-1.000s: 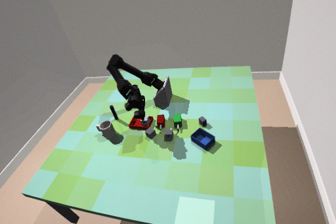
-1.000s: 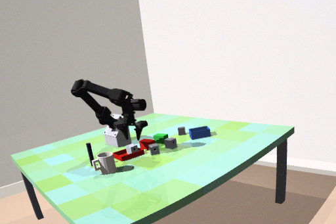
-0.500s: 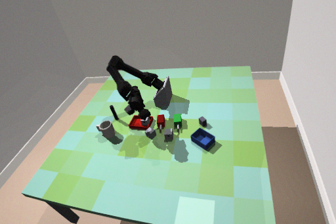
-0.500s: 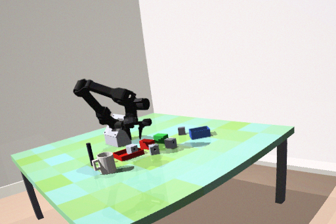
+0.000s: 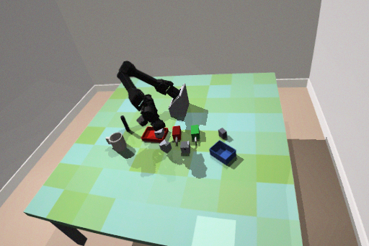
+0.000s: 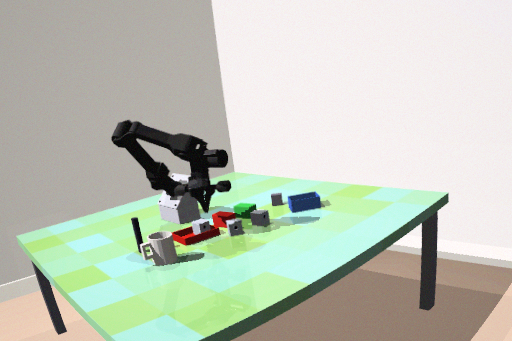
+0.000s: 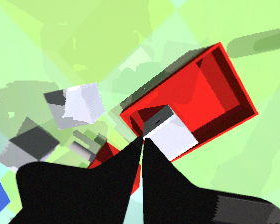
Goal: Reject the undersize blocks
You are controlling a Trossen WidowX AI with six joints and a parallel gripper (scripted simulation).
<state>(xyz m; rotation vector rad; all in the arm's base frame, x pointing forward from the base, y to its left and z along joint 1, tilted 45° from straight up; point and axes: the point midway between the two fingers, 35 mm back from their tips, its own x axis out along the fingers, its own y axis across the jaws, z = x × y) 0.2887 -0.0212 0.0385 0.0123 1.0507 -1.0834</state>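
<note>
Now: the steel block 170 mm to the left of my gripper tip, 60 mm below it and 60 mm ahead of it. Also, from my gripper tip: black stick: 250 mm to the right, 50 mm behind, 20 mm below; green GO gauge: 210 mm to the left, 60 mm below, 30 mm behind; red reject tray: 70 mm below, 50 mm to the right, 30 mm behind.
</note>
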